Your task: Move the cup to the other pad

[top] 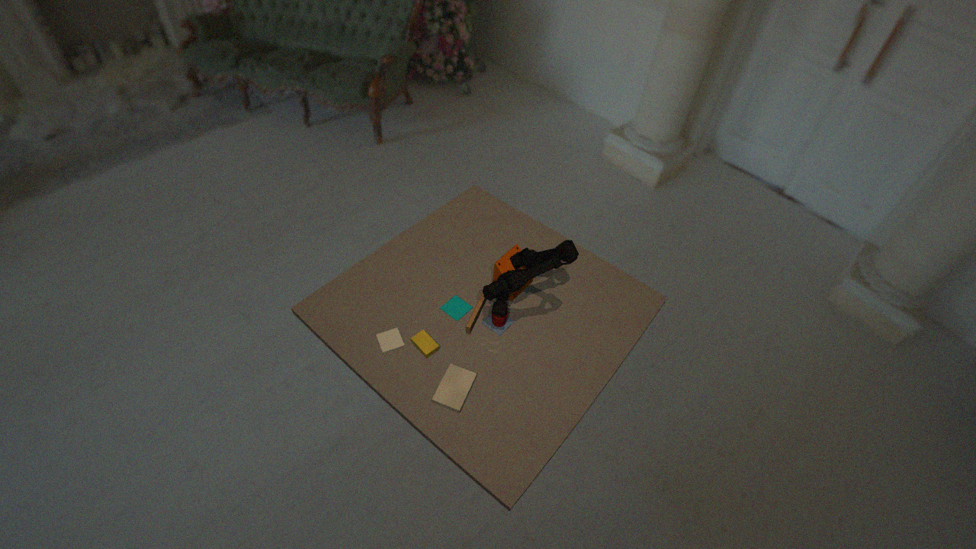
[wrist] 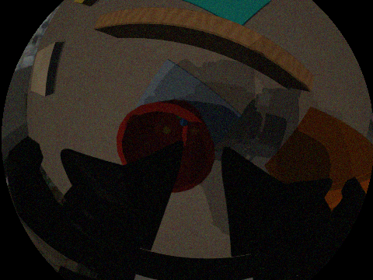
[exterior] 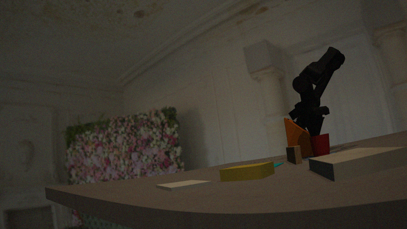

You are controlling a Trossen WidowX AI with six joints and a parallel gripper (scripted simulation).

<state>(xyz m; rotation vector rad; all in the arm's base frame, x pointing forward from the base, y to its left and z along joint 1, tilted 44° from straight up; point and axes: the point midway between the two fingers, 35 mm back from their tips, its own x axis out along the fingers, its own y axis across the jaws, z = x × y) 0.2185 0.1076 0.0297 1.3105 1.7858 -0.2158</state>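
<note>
Right now the red cup is 20 mm ahead of my gripper tip, 20 mm to the left of it and 20 mm below it. Also, from my gripper tip: grey-blue pad 20 mm ahead, 20 mm to the left, 70 mm below; then teal pad 100 mm ahead, 170 mm to the right, 70 mm below; then wooden bar 60 mm ahead, 80 mm to the right, 50 mm below.
</note>
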